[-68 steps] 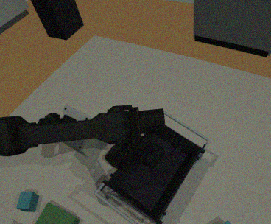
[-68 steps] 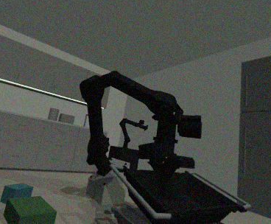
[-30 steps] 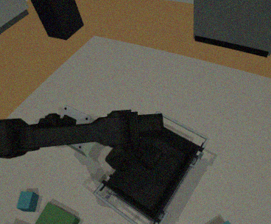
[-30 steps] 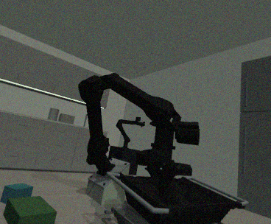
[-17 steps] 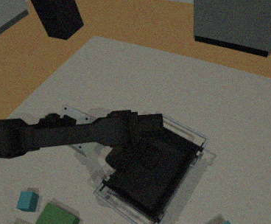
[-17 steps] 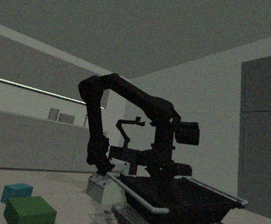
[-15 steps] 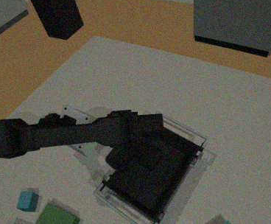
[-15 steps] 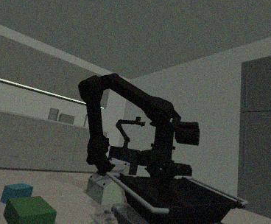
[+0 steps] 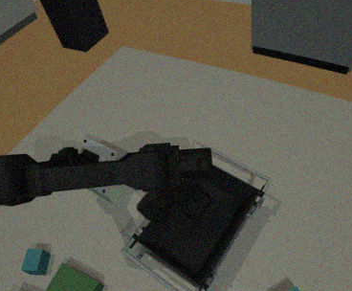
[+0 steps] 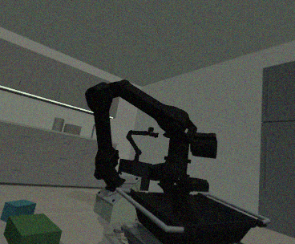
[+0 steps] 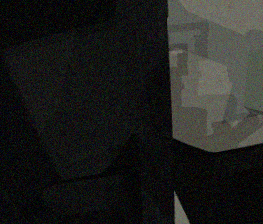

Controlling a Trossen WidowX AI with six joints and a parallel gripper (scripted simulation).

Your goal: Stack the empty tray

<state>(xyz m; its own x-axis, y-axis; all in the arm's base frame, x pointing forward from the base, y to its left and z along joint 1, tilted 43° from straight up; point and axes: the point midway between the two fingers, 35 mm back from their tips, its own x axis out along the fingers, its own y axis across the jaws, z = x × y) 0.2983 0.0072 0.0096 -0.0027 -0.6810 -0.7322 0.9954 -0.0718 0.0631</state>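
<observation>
The dark tray is 70 mm ahead of my gripper tip, 10 mm to the right of it and 20 mm above it. From my gripper tip the other things lie so: green block: 150 mm behind, 290 mm to the right, 70 mm below.
</observation>
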